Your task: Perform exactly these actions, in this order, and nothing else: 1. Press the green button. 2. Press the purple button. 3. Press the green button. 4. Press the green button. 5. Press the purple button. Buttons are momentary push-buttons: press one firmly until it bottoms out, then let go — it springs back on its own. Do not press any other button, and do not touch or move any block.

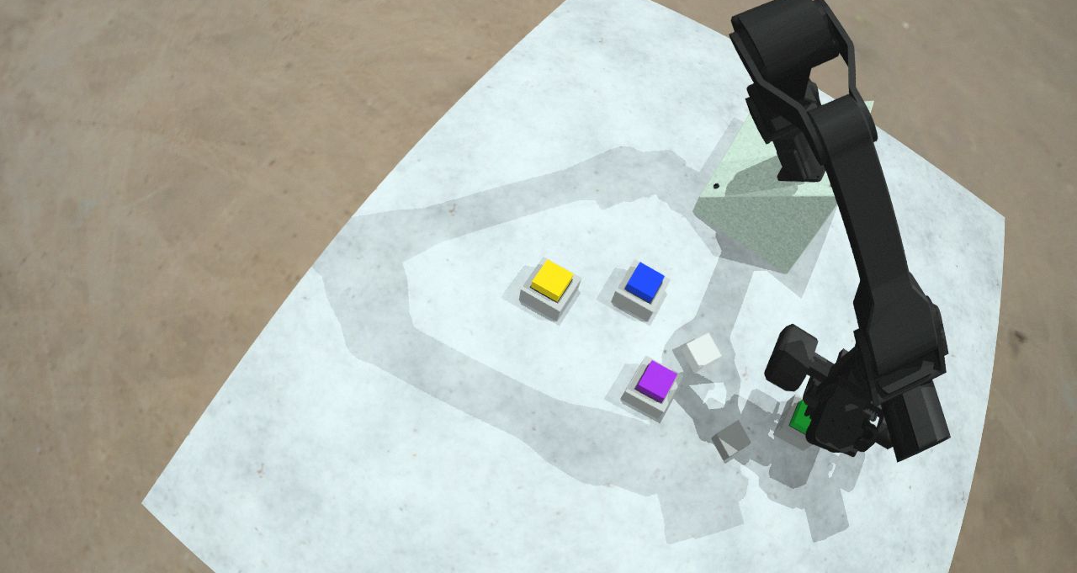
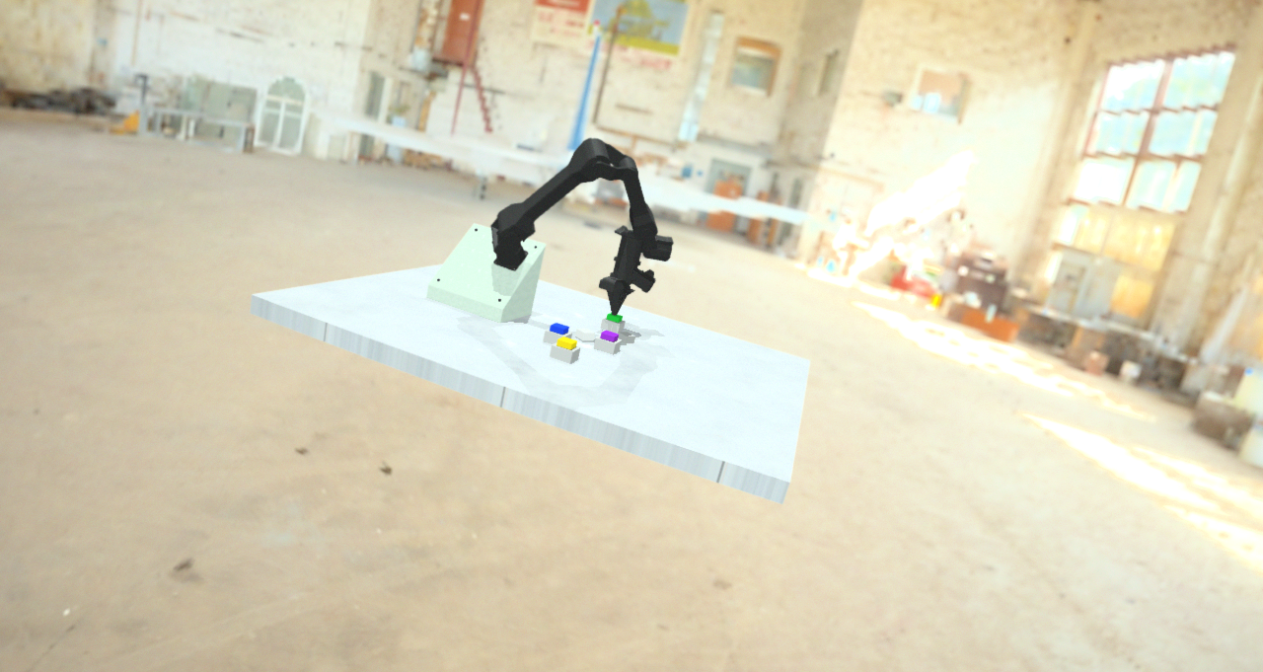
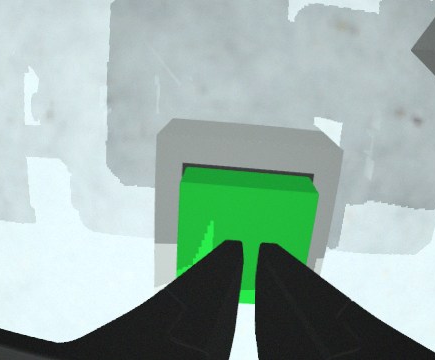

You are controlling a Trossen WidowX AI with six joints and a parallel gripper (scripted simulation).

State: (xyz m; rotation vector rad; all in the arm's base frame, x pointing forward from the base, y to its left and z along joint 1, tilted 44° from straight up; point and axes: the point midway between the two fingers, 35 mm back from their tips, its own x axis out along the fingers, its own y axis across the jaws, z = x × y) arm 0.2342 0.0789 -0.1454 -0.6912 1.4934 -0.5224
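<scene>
My gripper tip is 10 mm above the green button. Round my gripper tip: white block 150 mm to the right, 30 mm below; grey block 70 mm ahead, 60 mm to the right, 30 mm below; purple button 180 mm to the right, 70 mm ahead, 10 mm below.
</scene>
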